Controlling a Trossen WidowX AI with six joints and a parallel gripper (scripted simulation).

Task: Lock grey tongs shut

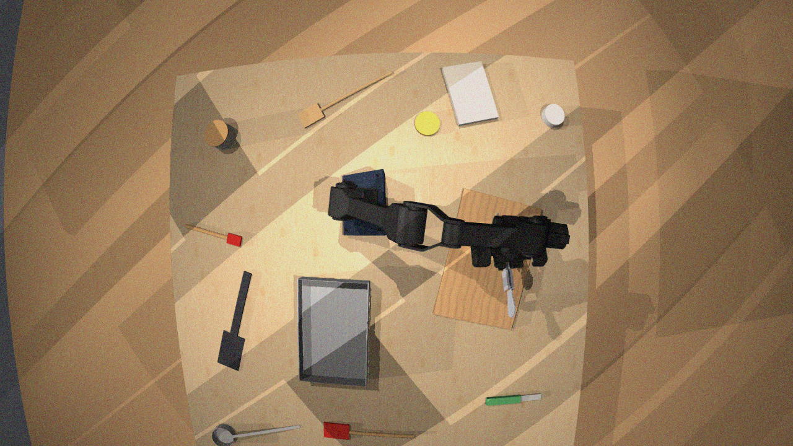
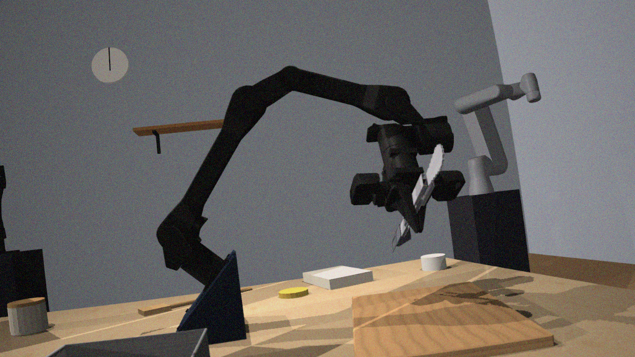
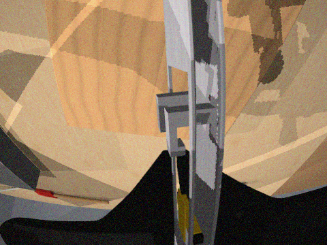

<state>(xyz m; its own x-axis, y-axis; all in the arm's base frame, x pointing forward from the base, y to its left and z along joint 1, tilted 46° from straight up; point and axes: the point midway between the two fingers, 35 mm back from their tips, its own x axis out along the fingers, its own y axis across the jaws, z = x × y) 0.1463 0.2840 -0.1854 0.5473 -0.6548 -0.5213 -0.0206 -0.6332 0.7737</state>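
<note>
The yellow marker is 3 cm behind my gripper tip and 3 cm above it. The rest, counted from my gripper tip: wooden board: 1 cm behind, 14 cm below; then yellow disc: 39 cm behind, 17 cm to the right, 13 cm below; then green-handled knife: 43 cm ahead, 12 cm to the left, 14 cm below.
</note>
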